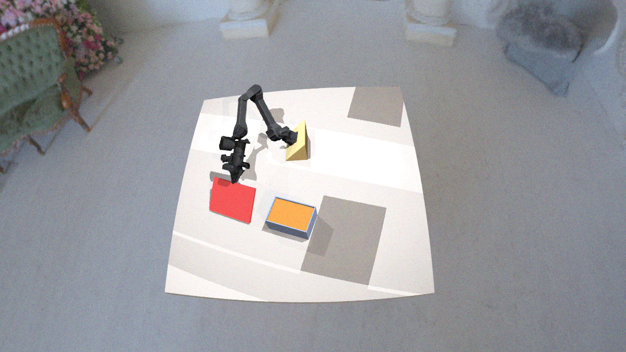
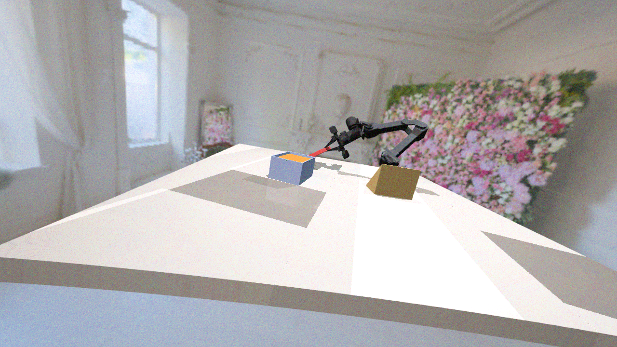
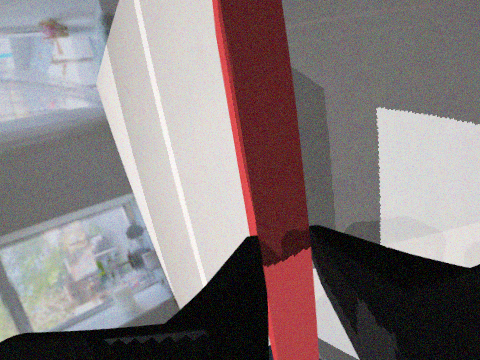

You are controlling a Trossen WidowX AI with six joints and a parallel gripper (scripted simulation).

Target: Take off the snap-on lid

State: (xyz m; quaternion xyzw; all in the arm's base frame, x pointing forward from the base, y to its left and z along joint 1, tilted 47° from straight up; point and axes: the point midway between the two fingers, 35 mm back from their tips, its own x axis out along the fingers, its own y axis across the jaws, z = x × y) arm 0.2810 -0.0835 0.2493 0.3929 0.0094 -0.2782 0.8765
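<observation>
Right now my gripper tip is 70 mm short of the red lid, 50 mm above it and 10 mm to the left of it. The rest, counted from my gripper tip: blue-grey storage box (300 mm to the left, 130 mm ahead, 60 mm below).
</observation>
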